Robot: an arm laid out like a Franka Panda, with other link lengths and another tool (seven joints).
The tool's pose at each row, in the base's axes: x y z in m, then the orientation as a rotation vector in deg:
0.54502 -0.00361 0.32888 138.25 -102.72 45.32
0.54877 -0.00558 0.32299 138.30 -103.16 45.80
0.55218 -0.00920 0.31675 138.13 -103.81 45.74
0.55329 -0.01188 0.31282 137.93 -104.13 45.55
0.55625 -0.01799 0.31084 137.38 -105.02 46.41
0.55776 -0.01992 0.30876 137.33 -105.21 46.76
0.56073 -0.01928 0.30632 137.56 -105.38 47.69
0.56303 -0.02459 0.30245 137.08 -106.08 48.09
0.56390 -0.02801 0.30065 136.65 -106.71 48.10
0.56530 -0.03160 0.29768 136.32 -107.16 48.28
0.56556 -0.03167 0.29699 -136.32 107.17 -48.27
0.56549 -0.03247 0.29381 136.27 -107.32 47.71
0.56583 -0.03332 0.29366 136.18 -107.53 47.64
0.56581 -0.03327 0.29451 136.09 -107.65 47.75
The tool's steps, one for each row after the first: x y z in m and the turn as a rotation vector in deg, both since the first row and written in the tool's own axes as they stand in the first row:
0.00008 -0.00115 0.00716 0.43 -0.01 0.31
0.00140 -0.00135 0.01503 0.47 -0.15 0.75
0.00238 -0.00041 0.01972 0.33 -0.21 0.98
0.00759 -0.00051 0.02451 0.75 0.12 1.71
0.00875 -0.00067 0.02750 0.97 0.20 1.87
0.00778 -0.00292 0.03053 1.69 0.33 2.01
0.01136 -0.00219 0.03646 1.83 0.51 2.57
0.01382 -0.00135 0.03944 1.76 0.55 3.05
0.01606 -0.00062 0.04370 1.80 0.65 3.41
0.01589 -0.00064 0.04442 1.81 0.63 3.42
0.01527 0.00054 0.04742 1.50 0.43 3.48
0.01603 0.00055 0.04795 1.46 0.38 3.63
0.01634 0.00033 0.04718 1.51 0.43 3.73

